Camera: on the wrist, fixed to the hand. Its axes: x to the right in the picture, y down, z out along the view.
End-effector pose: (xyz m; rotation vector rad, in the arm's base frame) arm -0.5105 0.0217 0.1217 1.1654 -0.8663 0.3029
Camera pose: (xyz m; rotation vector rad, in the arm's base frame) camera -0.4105 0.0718 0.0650 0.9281 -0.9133 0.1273
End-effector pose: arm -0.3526 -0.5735 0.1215 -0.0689 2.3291 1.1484
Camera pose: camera -0.3839 -0.6937 0.1041 -0.1588 2.1016 1.4362
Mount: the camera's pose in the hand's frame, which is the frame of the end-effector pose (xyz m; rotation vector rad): 0.0130 -0.0805 -0.0953 -0.2772 -0.0567 -0.0214
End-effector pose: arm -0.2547 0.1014 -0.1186 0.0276 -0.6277 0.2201
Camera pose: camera -0.1721 0.0341 -0.1849 -0.2269 -0.7096 0.1104
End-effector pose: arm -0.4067 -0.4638 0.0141 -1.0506 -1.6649 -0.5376
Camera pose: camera -0.4251 -0.5738 0.0715 -1.2584 -1.6847 -0.7754
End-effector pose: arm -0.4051 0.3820 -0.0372 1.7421 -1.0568 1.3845
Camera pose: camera -0.3736 0.4991 -0.0050 1.5912 -1.1955 1.1212
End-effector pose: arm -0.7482 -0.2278 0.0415 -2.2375 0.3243 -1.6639
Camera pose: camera -0.8368 -0.1709 0.1096 -2.4886 0.5484 -1.6487
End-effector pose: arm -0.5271 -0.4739 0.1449 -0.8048 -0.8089 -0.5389
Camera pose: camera -0.5350 -0.5990 0.1478 -1.0709 -0.8055 -0.6587
